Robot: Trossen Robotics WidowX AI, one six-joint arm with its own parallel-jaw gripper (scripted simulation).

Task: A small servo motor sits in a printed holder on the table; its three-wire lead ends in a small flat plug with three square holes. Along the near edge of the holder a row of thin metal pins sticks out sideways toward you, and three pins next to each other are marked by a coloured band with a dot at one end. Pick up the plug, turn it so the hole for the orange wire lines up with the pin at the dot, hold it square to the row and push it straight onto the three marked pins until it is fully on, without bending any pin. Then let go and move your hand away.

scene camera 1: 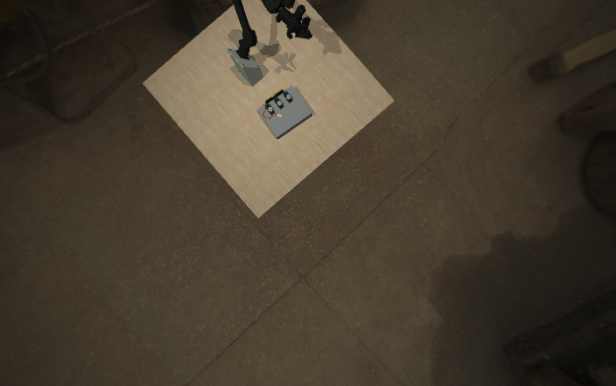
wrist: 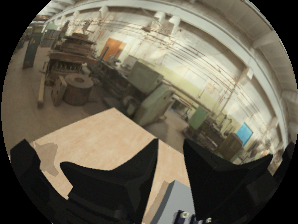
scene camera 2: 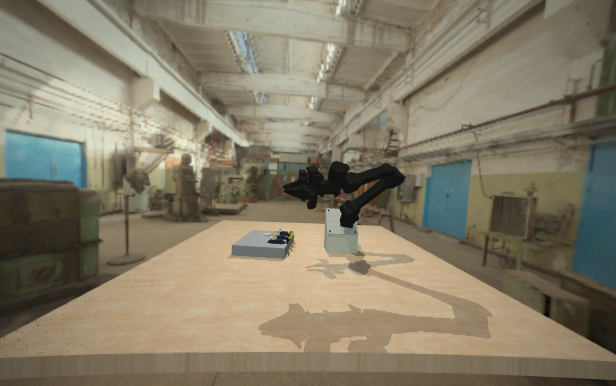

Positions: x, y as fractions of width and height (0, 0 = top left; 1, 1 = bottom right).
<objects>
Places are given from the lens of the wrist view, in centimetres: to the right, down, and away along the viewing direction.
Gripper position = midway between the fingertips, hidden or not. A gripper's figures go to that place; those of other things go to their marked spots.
my gripper (wrist: 0.58, 0.64): 2, 3, 9
grey printed holder (wrist: 0.60, 0.88): 10, 33, 30
</objects>
